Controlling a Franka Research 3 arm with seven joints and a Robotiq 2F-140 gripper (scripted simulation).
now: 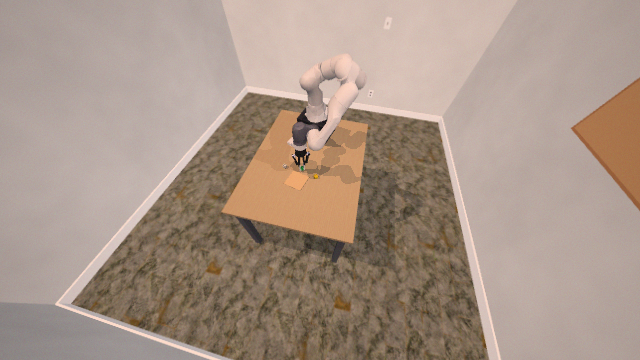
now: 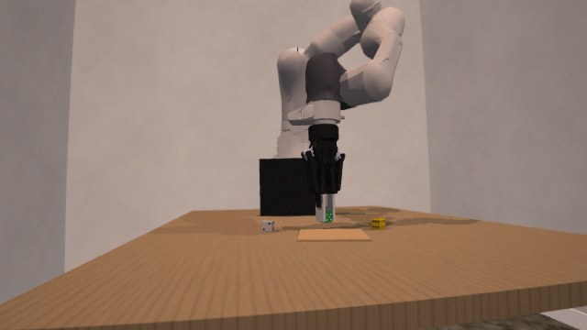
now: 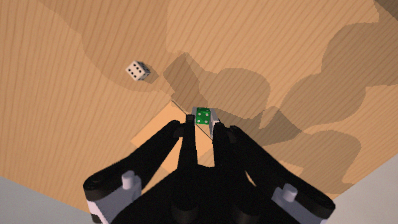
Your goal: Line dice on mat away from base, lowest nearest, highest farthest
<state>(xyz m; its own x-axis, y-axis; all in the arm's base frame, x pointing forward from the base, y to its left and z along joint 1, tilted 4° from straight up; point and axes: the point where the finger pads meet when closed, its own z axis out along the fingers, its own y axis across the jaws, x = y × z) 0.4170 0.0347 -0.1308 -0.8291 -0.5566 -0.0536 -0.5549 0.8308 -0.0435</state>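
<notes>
The tan mat is 100 mm ahead of my hand and 50 mm below it. Also, from my hand: white die: 140 mm to the right, 40 mm below, 10 mm ahead; green die: 20 mm below; yellow die: 120 mm to the left, 40 mm below, 30 mm ahead.
</notes>
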